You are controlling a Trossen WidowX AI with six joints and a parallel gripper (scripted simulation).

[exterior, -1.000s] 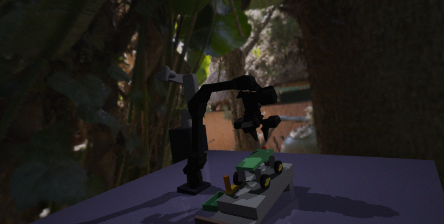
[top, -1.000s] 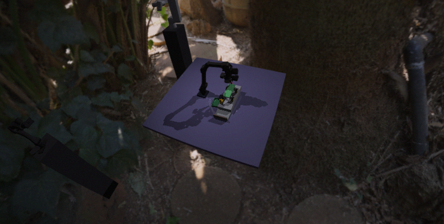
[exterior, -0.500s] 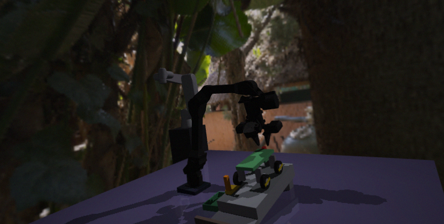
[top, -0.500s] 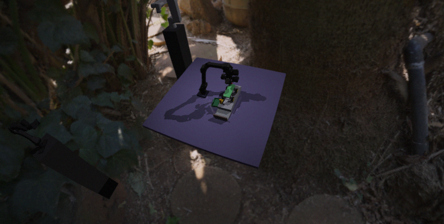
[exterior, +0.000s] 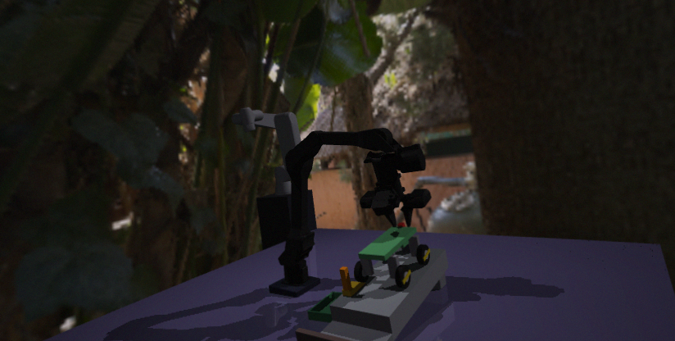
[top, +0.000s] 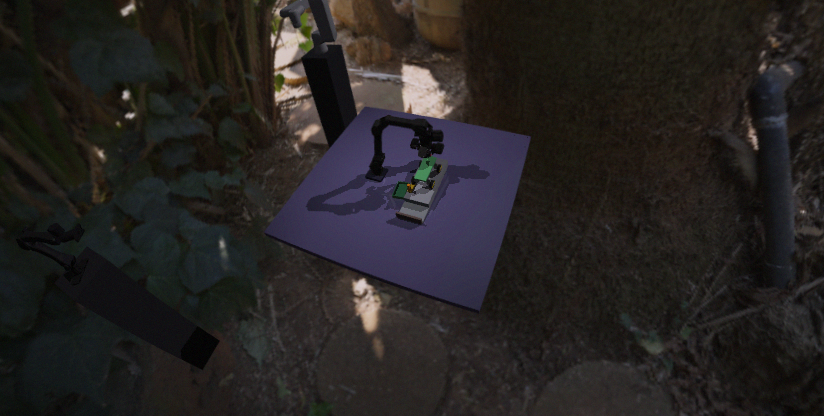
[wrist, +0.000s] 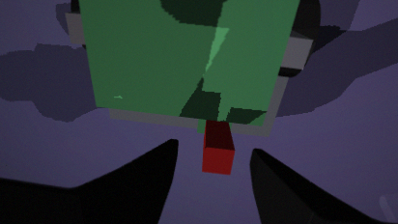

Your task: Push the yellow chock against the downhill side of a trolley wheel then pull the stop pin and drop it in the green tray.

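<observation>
Now: gripper tip 10 mm to the right of the stop pin and 30 mm above it. Round my gripper tip: brown strip 10 mm behind, 380 mm to the right, 130 mm below; yellow chock 50 mm behind, 210 mm to the right, 80 mm below; green-decked trolley 10 mm ahead, 110 mm to the right, 50 mm below.
</observation>
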